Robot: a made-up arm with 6 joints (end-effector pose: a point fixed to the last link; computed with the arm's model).
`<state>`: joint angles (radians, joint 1 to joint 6).
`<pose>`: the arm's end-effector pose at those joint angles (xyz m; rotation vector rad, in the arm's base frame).
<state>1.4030 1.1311 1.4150 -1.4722 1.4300 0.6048</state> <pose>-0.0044 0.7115 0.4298 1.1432 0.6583 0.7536</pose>
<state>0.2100 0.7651 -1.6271 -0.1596 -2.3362 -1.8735</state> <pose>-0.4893 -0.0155 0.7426 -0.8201 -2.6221 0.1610</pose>
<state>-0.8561 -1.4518 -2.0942 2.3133 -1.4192 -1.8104</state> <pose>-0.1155 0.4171 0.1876 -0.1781 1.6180 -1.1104</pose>
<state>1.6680 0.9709 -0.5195 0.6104 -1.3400 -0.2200</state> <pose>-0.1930 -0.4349 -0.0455 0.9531 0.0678 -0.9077</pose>
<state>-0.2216 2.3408 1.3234 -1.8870 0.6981 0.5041</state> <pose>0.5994 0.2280 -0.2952 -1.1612 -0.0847 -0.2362</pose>
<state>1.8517 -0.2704 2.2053 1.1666 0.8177 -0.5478</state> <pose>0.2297 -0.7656 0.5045 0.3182 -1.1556 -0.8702</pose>
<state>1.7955 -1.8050 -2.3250 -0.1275 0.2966 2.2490</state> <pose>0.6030 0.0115 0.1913 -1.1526 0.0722 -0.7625</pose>
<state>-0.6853 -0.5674 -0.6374 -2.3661 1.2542 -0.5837</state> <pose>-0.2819 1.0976 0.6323 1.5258 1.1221 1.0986</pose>
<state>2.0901 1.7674 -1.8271 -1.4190 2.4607 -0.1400</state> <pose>-0.9913 0.5884 0.1776 0.2127 1.6727 -2.5891</pose>
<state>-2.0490 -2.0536 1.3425 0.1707 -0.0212 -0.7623</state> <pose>0.1178 -0.6068 -0.0621 -1.8014 2.0764 -0.1284</pose>
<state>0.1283 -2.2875 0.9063 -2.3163 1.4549 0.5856</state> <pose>0.7719 0.3975 0.7224 -0.6041 -1.0384 -0.3840</pose>
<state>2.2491 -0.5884 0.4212 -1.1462 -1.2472 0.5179</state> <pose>0.2207 -0.6025 0.6148 0.5905 -0.8991 0.6948</pose>
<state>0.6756 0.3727 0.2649 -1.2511 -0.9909 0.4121</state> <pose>-0.0747 0.4826 0.8476 -0.8334 -0.6161 0.5094</pose>
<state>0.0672 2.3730 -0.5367 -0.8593 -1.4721 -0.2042</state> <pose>-0.7270 0.6591 -0.3102 1.1619 2.5684 0.8496</pose>
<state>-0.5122 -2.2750 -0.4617 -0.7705 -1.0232 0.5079</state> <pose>0.2682 0.2104 -0.6552 -0.1363 2.2641 0.3817</pose>
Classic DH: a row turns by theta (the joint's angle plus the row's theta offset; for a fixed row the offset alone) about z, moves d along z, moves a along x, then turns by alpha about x. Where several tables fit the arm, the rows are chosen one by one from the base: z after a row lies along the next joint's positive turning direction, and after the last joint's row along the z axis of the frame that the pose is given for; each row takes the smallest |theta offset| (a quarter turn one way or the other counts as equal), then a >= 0, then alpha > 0; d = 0 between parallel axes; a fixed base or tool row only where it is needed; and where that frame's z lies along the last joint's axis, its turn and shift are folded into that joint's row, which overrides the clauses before.
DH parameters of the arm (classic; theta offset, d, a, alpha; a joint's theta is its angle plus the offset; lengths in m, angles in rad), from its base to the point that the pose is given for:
base (fixed): 1.5708 0.1059 0 1.5708
joint 1: 1.5708 -0.0225 0.0187 -1.5708
joint 2: 0 -0.2211 0.3744 -1.5708
joint 3: 1.5708 0.2667 0.1056 -1.5708
joint 4: 0 -0.174 0.0975 -1.5708
joint 5: -1.5708 0.3976 0.097 -1.5708
joint 6: -1.5708 -0.0232 0.2448 1.5708
tool (fixed): 0 -0.0702 0 0

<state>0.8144 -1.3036 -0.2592 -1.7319 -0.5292 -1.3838</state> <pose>0.6327 -0.0244 1.1093 2.2679 -1.0235 0.2568</pose>
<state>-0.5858 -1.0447 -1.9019 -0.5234 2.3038 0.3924</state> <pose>0.8037 -0.0421 0.5948 -2.7503 0.8094 -0.1637</pose>
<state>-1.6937 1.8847 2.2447 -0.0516 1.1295 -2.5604</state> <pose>-0.1646 -0.1009 -0.1828 -0.0868 0.7295 -1.4049</pose>
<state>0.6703 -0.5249 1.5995 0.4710 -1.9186 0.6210</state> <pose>0.4415 0.0891 0.8410 -2.7270 0.0778 -0.8140</pose>
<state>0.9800 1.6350 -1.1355 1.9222 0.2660 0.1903</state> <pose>0.1184 0.2938 -0.0517 2.8843 0.1466 -0.4644</pose>
